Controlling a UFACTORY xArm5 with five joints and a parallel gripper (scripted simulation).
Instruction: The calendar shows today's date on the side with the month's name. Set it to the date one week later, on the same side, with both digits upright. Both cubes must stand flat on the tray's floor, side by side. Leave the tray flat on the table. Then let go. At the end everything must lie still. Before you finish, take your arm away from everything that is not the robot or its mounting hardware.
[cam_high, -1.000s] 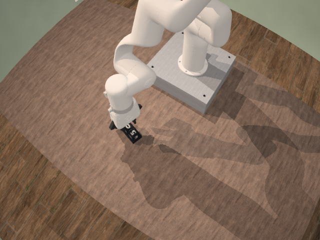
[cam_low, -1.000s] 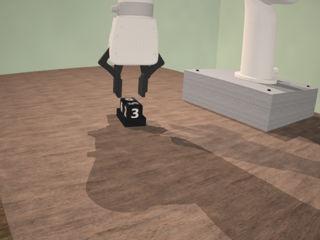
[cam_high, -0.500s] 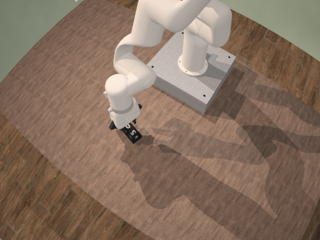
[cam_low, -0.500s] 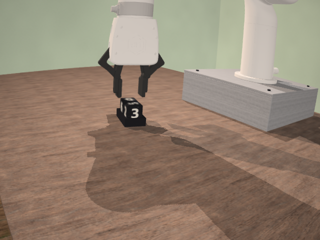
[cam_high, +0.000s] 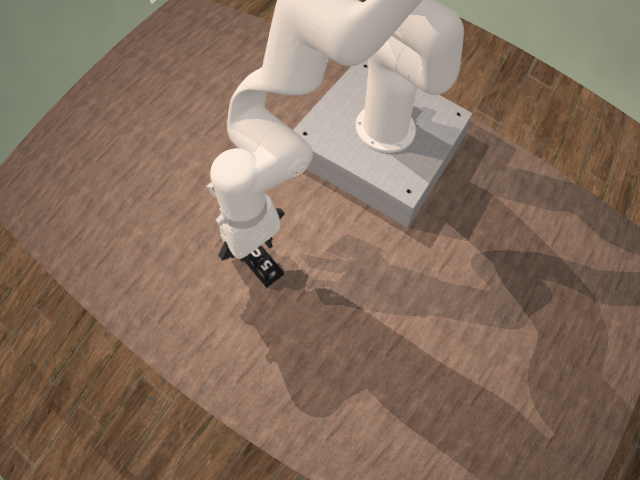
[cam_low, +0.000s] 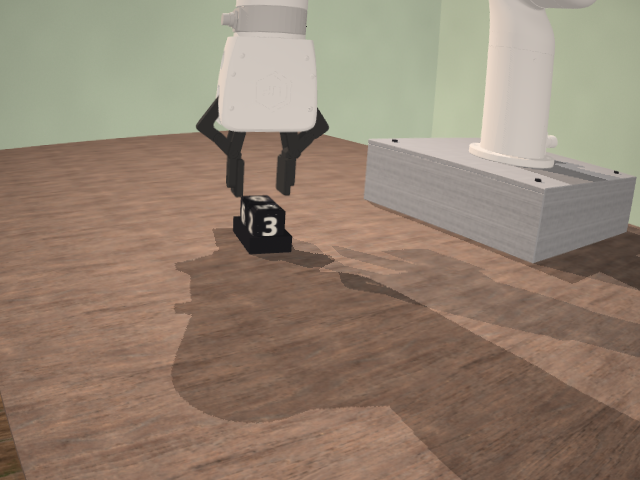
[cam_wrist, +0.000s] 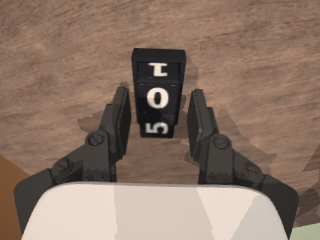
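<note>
My hand is 60 mm above the tray, 20 mm to the right of it and 10 mm short of it. Also, from my hand: cube 40 mm below, 30 mm to the left, 10 mm ahead.
</note>
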